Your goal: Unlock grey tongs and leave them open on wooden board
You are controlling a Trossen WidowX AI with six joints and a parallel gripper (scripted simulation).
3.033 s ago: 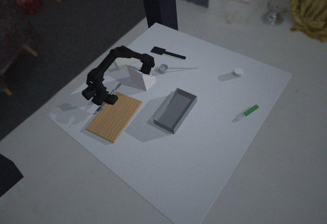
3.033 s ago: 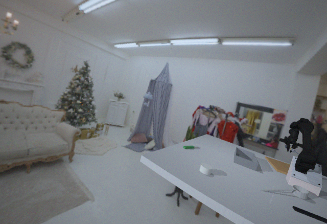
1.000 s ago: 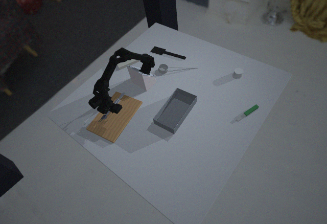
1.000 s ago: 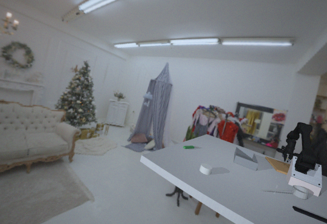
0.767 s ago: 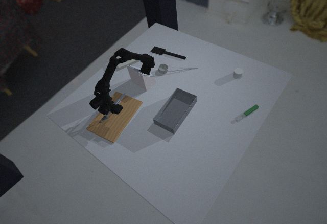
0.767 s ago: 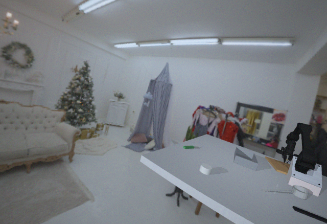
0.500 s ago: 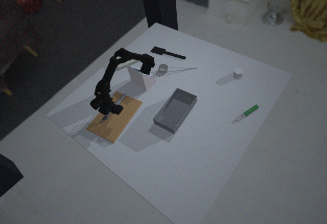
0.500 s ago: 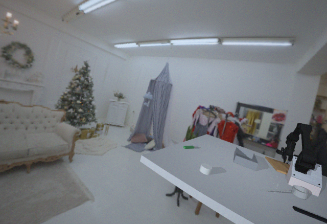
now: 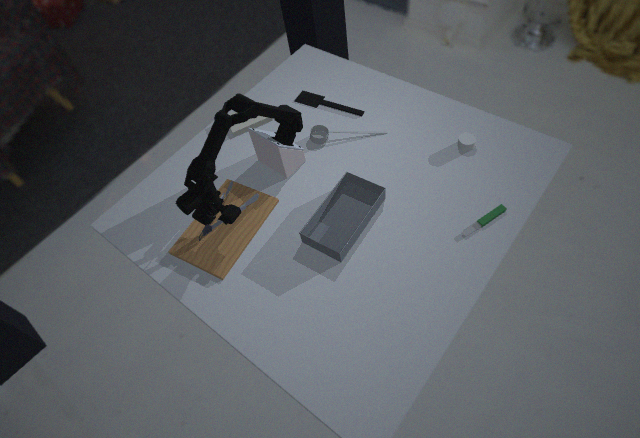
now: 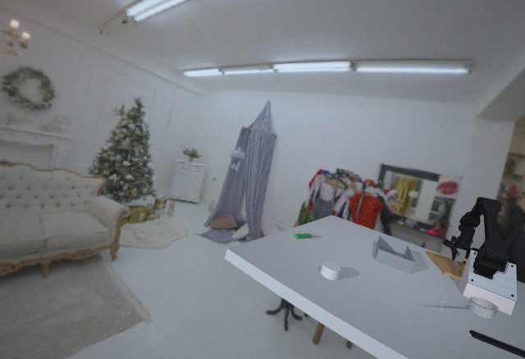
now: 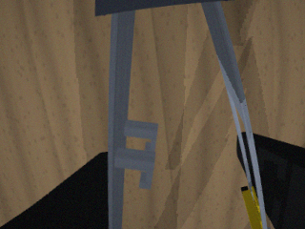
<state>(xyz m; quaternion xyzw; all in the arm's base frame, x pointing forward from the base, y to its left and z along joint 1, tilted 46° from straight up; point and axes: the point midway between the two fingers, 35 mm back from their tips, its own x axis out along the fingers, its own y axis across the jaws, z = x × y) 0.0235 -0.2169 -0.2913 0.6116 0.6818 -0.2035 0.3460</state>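
Now: the yellow lock piece 30 mm above my gripper tip, 20 mm behind it and 10 mm to the left of it. Also, from my gripper tip: black spatula (710 mm to the left, 130 mm behind, 40 mm below); wooden board (40 mm below, 10 mm to the left); grey roasting tin (330 mm ahead, 290 mm to the left, 20 mm below).
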